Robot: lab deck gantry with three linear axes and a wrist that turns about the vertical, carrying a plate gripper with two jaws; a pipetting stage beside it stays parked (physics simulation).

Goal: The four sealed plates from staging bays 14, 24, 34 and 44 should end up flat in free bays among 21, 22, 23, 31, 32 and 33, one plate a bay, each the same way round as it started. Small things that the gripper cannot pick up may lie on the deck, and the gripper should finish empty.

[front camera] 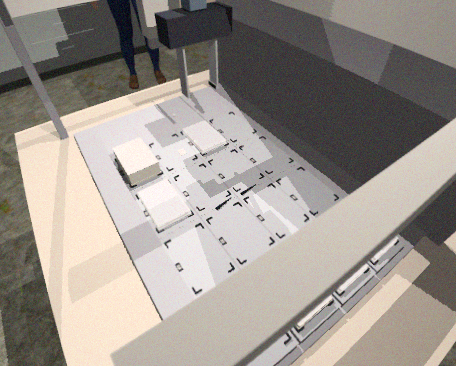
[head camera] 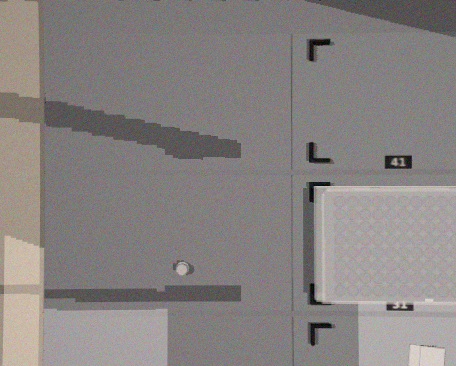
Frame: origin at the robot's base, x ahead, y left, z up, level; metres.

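Where they show: gripper, fingertip midpoint: [front camera: 200,90]; robot's base at its link origin: [front camera: 115,159].
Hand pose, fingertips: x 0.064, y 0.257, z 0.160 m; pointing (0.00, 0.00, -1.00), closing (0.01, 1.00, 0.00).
Note:
Each offset is from my fingertips to the centre of the thing. "spot": to the spot under its first point.
A pale sealed plate @(dx +0.000, dy +0.000, dz -0.152 m) [front camera: 205,137] [head camera: 387,245] lies flat in bay 31, with the lower edge partly over the bay's number in the head view; its right end is cut off there. My gripper [front camera: 201,91] is open and empty at the far end of the deck in the front view, its two jaws well apart, beyond that plate and not touching it. Three more plates @(dx +0.492, dy -0.107, dz -0.138 m) [front camera: 315,312] @(dx +0.492, dy +0.000, dz -0.138 m) [front camera: 352,280] @(dx +0.492, dy +0.107, dz -0.138 m) [front camera: 385,250] show as thin slivers in the staging column behind the beam. The nearest staging bay at lower left shows bare deck and a corner mark. The gripper does not show in the head view.
A tall white block @(dx +0.000, dy -0.214, dz -0.139 m) [front camera: 137,160] and a pale plate @(dx +0.164, dy -0.214, dz -0.152 m) [front camera: 165,205] stand along the left side. Two dark slim objects @(dx +0.245, dy -0.092, dz -0.157 m) [front camera: 223,202] @(dx +0.243, dy -0.016, dz -0.157 m) [front camera: 248,189] lie mid-deck. A small white square @(spot: dx +0.018, dy -0.084, dz -0.158 m) [front camera: 182,151] [head camera: 426,356] lies in bay 21; a small round cap @(dx -0.164, dy -0.019, dz -0.158 m) [head camera: 182,268] lies left of bay 31.

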